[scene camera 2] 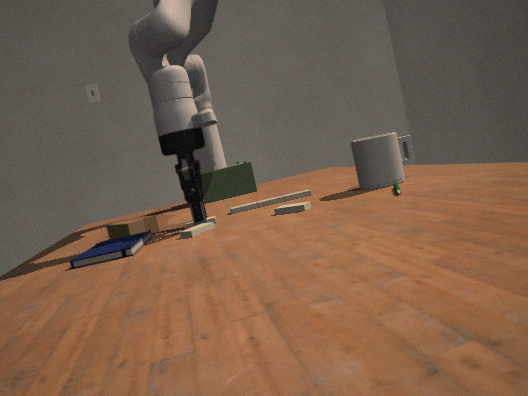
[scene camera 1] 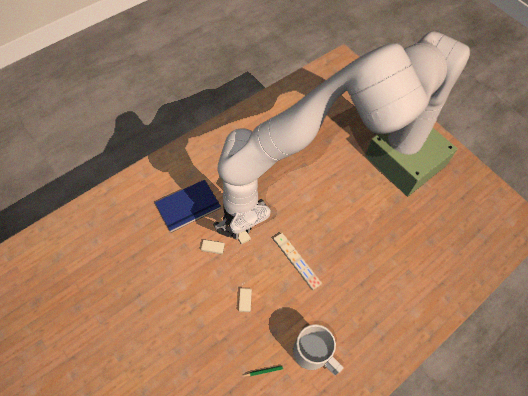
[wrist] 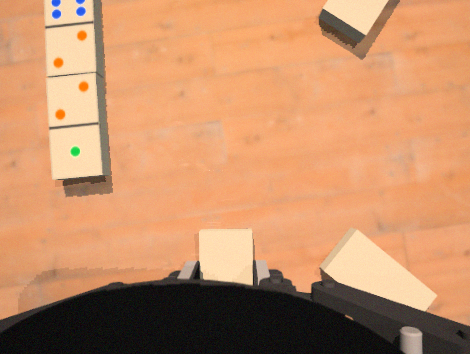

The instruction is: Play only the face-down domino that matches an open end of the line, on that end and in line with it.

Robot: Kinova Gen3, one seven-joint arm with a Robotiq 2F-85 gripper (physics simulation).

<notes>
In view: my gripper (scene camera 2: 201, 223).
My gripper is seen too in the wrist view (wrist: 226, 280).
</notes>
